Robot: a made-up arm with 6 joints. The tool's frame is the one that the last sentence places. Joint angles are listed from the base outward.
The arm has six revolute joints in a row. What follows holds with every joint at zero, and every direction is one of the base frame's.
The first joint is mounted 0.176 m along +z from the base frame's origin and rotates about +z.
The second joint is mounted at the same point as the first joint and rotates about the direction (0.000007, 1, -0.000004).
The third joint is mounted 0.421 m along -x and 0.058 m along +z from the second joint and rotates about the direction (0.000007, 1, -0.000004).
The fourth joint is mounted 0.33 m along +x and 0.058 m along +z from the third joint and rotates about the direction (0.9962, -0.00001, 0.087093).
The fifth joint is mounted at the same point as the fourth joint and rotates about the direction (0.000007, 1, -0.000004).
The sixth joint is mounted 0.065 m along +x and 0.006 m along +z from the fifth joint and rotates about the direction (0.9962, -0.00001, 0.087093).
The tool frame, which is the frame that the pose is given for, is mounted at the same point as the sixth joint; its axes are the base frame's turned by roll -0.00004, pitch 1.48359 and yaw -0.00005 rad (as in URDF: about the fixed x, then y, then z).
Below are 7 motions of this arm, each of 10 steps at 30 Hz.
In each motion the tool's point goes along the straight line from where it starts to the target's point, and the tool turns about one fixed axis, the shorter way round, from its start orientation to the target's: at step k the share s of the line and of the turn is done. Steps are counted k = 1, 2, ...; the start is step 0. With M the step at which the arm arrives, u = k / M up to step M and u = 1 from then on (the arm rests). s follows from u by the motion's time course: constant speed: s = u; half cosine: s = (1 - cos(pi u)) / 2; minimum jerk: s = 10 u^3 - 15 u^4 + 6 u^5.
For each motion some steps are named. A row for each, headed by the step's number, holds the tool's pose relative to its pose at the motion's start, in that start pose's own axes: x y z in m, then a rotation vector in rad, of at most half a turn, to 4 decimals.
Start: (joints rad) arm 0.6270 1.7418 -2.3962 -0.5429 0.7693 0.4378
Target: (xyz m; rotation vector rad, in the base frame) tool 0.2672 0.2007 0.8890 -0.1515 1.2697 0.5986
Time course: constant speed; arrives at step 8
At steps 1, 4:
1: -0.0077 0.0001 -0.0105 -0.0299 -0.0297 0.0271
4: -0.0309 0.0003 -0.0421 -0.1195 -0.1189 0.1085

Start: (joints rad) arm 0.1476 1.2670 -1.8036 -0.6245 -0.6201 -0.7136
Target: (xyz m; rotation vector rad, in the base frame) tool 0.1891 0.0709 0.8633 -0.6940 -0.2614 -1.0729
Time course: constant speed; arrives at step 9
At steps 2, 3, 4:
2: -0.0052 0.0001 -0.0006 0.0084 -0.0732 -0.0417
3: -0.0078 0.0001 -0.0009 0.0126 -0.1098 -0.0626
4: -0.0104 0.0001 -0.0013 0.0168 -0.1464 -0.0835

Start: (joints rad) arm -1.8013 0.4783 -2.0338 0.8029 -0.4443 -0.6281
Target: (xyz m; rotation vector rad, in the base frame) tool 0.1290 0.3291 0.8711 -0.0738 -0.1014 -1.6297
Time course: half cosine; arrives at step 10
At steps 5, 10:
5: 0.0503 0.0322 0.0028 -0.1148 0.1597 -0.0036
10: 0.1007 0.0643 0.0056 -0.2295 0.3194 -0.0071

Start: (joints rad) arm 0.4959 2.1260 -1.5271 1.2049 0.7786 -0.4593
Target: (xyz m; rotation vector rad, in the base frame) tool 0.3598 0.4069 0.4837 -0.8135 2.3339 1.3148
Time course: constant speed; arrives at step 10
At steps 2, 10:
2: 0.0219 0.0405 -0.0086 -0.0224 0.0141 -0.0900
10: 0.1094 0.2025 -0.0432 -0.1121 0.0706 -0.4501

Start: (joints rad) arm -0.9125 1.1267 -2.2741 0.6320 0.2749 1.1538
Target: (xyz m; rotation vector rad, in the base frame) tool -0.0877 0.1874 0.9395 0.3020 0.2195 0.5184
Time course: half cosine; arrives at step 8
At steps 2, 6, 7, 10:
2: 0.0120 0.0200 -0.0163 -0.0295 -0.0107 -0.0540
6: 0.0699 0.1165 -0.0953 -0.1719 -0.0625 -0.3149
7: 0.0787 0.1313 -0.1074 -0.1937 -0.0705 -0.3549
10: 0.0819 0.1365 -0.1116 -0.2014 -0.0732 -0.3689

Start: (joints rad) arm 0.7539 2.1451 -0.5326 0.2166 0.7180 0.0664
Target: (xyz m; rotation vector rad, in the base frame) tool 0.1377 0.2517 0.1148 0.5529 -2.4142 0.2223
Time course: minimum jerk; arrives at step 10
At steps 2, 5, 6, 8, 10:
2: 0.0015 0.0043 0.0010 -0.0015 0.0003 0.0009
5: 0.0127 0.0373 0.0085 -0.0133 0.0028 0.0074
6: 0.0173 0.0509 0.0116 -0.0181 0.0038 0.0101
8: 0.0239 0.0703 0.0160 -0.0250 0.0053 0.0140
10: 0.0254 0.0746 0.0169 -0.0266 0.0056 0.0148

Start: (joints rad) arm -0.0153 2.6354 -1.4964 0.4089 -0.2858 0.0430
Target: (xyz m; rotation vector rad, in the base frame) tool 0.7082 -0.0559 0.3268 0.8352 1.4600 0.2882
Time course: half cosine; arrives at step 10
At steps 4, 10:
4: -0.0955 0.0230 -0.0577 -0.0737 -0.2296 0.1513
10: -0.2763 0.0665 -0.1672 -0.2135 -0.6647 0.4379

